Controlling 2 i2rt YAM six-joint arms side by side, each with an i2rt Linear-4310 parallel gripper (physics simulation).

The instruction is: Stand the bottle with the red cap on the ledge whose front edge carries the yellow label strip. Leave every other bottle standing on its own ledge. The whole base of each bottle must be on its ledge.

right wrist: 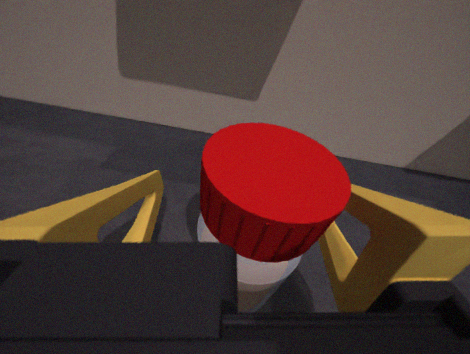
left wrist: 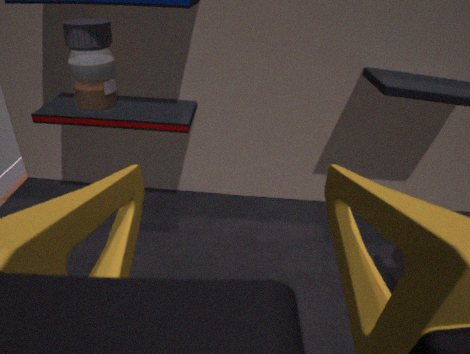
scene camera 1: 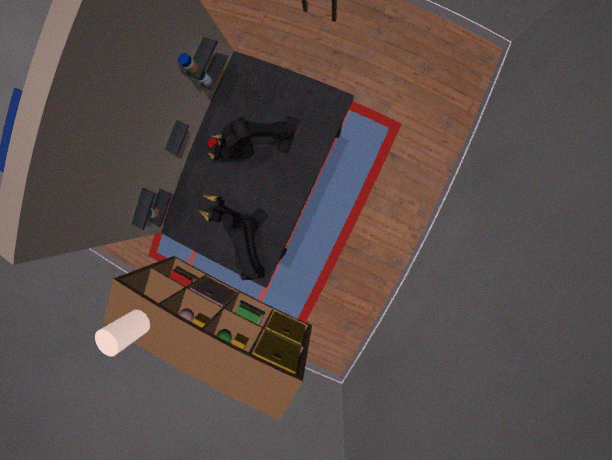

Labels:
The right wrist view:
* right gripper: 234, 178
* red-capped bottle: 269, 192
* wall: 379, 88

